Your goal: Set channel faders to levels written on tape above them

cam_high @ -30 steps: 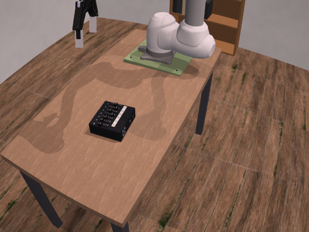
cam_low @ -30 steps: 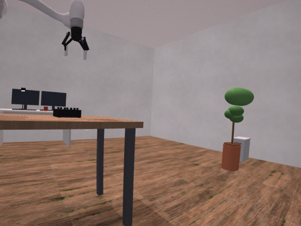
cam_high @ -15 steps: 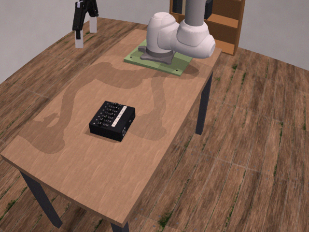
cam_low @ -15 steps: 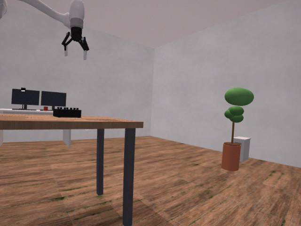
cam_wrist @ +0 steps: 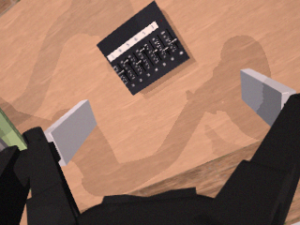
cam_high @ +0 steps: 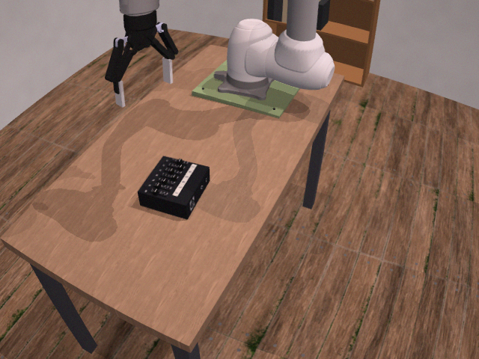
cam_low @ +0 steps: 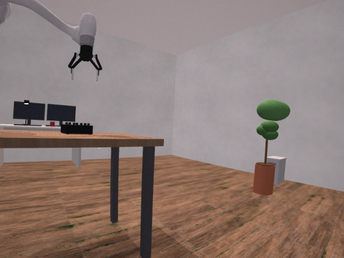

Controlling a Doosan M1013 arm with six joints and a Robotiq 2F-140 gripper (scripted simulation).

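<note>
Right now my hand is 28 cm above the channel 1 fader, 8 cm past it and 4 cm to the right of it. Round my hand: channel 6 fader: 28 cm below, 3 cm ahead, 2 cm to the left; then channel 4 fader: 28 cm below, 5 cm to the left, 1 cm behind; then master fader: 28 cm below, 5 cm ahead, 3 cm to the left.
</note>
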